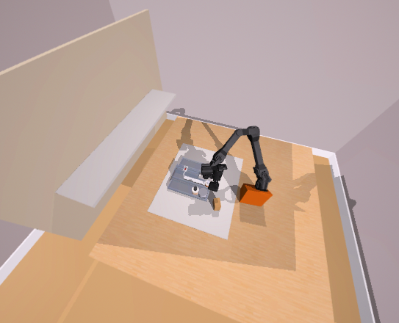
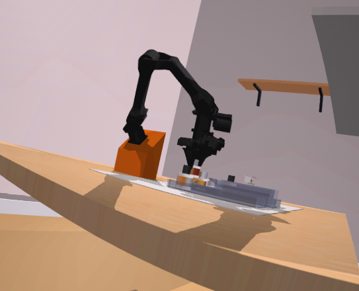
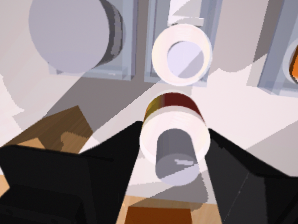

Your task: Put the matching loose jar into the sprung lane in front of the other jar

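Right now the wooden block is 4 cm behind my gripper tip, 13 cm to the left of it and 3 cm below it. The rest, counted from my gripper tip: lane unit (20 cm ahead, 5 cm to the right, 5 cm below).
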